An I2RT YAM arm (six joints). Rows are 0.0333 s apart.
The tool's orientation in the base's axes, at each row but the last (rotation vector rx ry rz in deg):
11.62 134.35 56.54
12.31 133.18 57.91
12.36 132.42 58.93
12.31 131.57 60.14
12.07 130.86 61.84
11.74 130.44 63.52
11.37 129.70 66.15
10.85 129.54 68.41
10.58 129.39 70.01
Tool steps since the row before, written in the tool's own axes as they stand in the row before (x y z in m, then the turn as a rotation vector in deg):
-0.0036 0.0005 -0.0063 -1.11 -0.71 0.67
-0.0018 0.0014 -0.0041 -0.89 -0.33 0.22
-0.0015 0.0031 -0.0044 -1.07 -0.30 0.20
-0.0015 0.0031 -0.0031 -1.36 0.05 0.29
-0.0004 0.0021 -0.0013 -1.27 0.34 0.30
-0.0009 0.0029 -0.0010 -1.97 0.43 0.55
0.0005 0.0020 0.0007 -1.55 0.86 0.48
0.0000 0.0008 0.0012 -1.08 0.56 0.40
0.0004 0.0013 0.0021 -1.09 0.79 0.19
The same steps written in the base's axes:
-0.0007 -0.0047 0.0055 1.35 -0.49 -0.36
-0.0010 -0.0022 0.0040 0.88 -0.42 0.05
-0.0016 -0.0012 0.0052 1.01 -0.48 0.16
-0.0009 -0.0004 0.0045 1.26 -0.29 0.51
-0.0007 0.0004 0.0024 1.16 -0.06 0.68
-0.0002 0.0008 0.0031 1.87 -0.10 0.94
-0.0003 0.0019 0.0010 1.43 0.27 1.12
0.0005 0.0013 0.0001 1.04 0.21 0.72
0.0006 0.0024 0.0000 0.90 0.19 1.00

